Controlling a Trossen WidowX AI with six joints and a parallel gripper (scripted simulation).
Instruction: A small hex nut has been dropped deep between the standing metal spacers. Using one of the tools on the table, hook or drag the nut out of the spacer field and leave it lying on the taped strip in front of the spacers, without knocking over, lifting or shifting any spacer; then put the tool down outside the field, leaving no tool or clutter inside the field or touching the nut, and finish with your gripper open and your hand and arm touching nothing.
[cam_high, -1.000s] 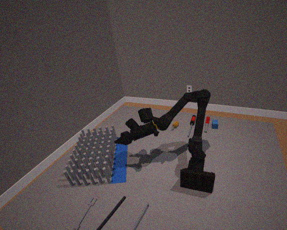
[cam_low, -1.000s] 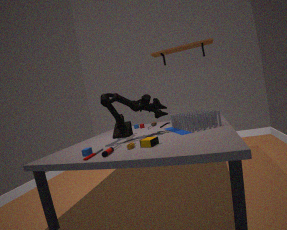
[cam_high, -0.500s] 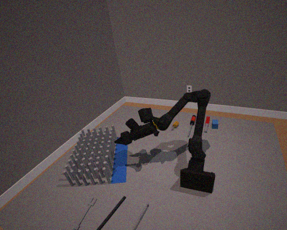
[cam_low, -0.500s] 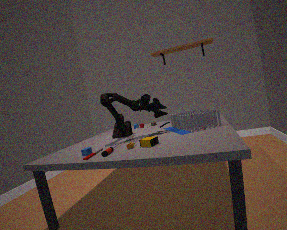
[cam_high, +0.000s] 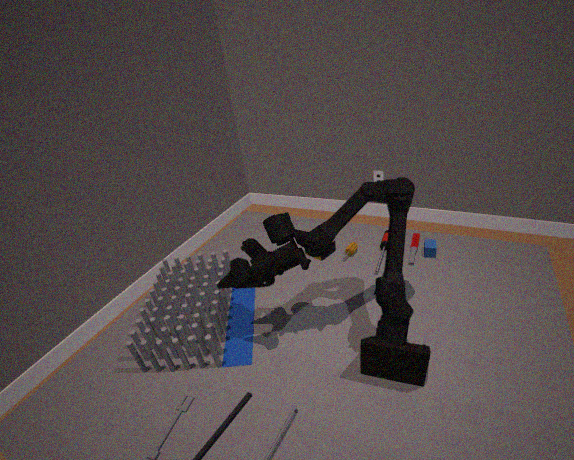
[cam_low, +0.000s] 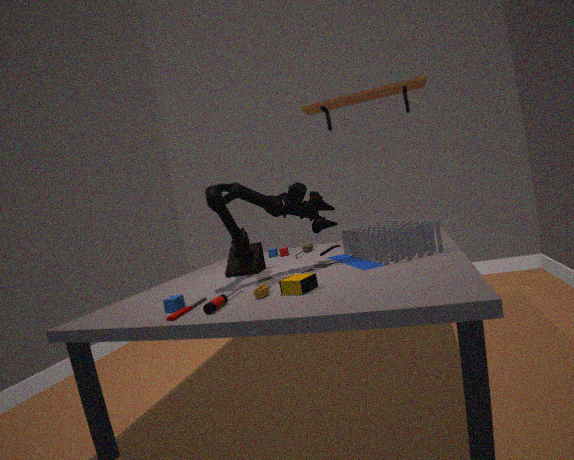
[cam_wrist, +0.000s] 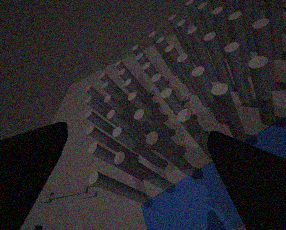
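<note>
My gripper tip is 270 mm past the wooden-handled tool, 240 mm to the right of it and 160 mm above it. Also, from my gripper tip: blue taped strip: 180 mm below, 70 mm to the right, 60 mm ahead; thin forked pick: 310 mm to the left, 170 mm below, 30 mm behind; yellow box: 460 mm to the right, 160 mm below, 20 mm behind.
</note>
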